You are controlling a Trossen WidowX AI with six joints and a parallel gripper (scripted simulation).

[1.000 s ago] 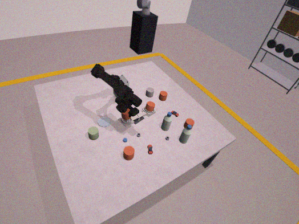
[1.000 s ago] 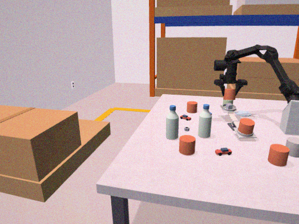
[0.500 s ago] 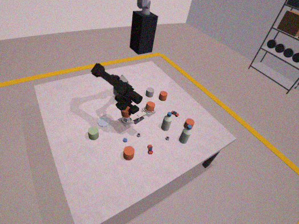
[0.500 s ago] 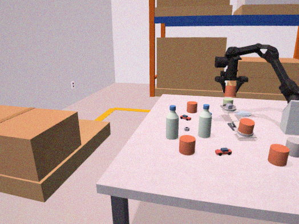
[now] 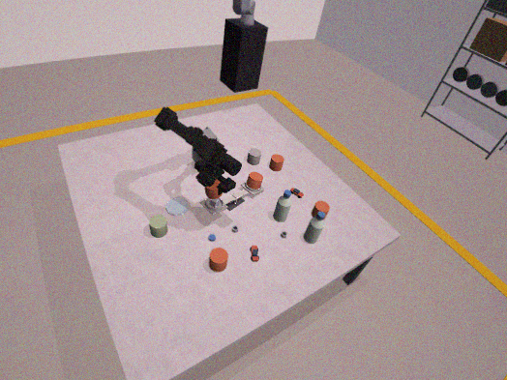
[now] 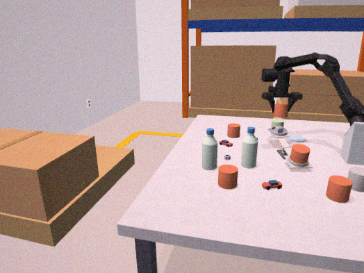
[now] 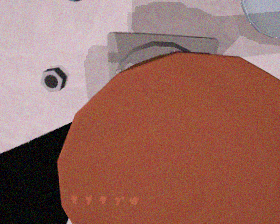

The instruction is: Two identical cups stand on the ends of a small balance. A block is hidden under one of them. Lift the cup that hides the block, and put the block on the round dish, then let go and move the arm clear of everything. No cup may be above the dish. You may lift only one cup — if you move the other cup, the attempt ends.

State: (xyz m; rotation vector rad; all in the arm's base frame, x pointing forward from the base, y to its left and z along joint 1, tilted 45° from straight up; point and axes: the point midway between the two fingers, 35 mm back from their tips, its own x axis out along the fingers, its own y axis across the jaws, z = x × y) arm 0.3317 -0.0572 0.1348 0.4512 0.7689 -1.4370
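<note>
The grey block is 80 mm below my gripper tip and 10 mm to the left of it. The rest, counted from my gripper tip: small blue disc 170 mm below, 110 mm ahead, 60 mm to the right; pale round dish 170 mm below, 120 mm behind, 110 mm to the right; green cylinder 250 mm to the right, 130 mm below, 40 mm behind.
</note>
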